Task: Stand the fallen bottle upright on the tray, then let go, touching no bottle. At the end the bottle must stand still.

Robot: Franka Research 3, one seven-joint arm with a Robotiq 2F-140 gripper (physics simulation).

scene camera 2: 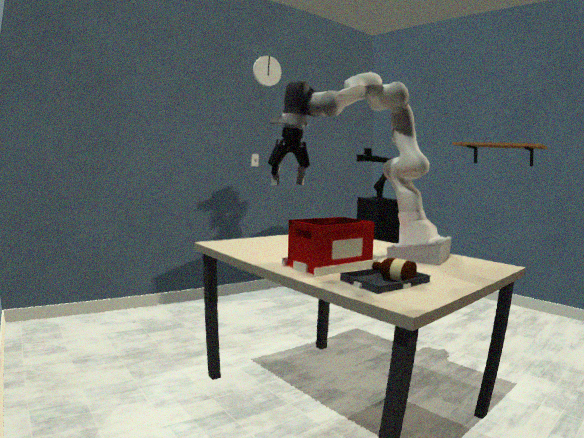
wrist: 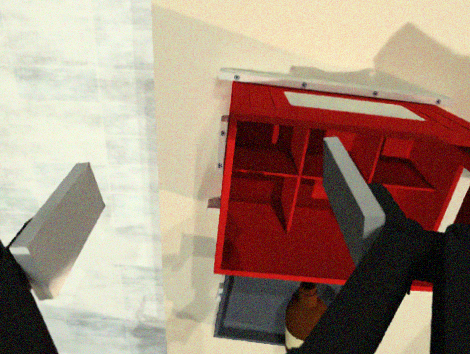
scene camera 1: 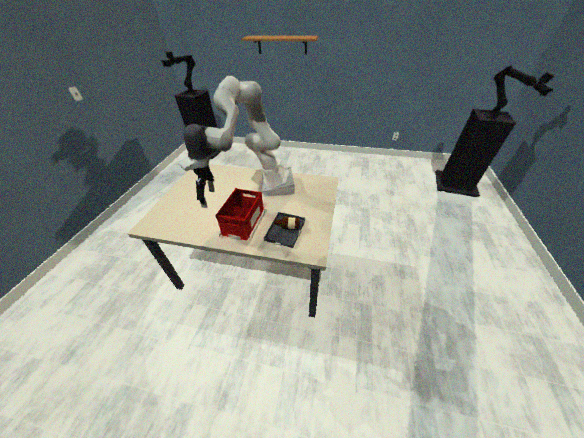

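Note:
A brown bottle point(scene camera 1: 289, 222) point(scene camera 2: 398, 269) point(wrist: 306, 313) with a cream label lies on its side on the dark tray point(scene camera 1: 280, 240) point(scene camera 2: 367, 283) point(wrist: 250, 305). Its neck points toward the red crate; in the wrist view its base is hidden behind a finger. My gripper point(scene camera 1: 207, 197) point(scene camera 2: 288, 182) point(wrist: 207, 173) is open, with its fingers wide apart and nothing between them. It hangs high above the table, on the far side of the crate from the tray, well away from the bottle.
The red crate point(scene camera 1: 234, 222) point(scene camera 2: 310, 252) point(wrist: 285, 276), with inner dividers, stands beside the tray on the wooden table point(scene camera 1: 175, 215) point(scene camera 2: 465, 285) point(wrist: 185, 150). The arm's base point(scene camera 1: 280, 185) point(scene camera 2: 422, 250) stands at the table's back. A wall shelf point(scene camera 1: 280, 38) point(scene camera 2: 500, 145) hangs behind.

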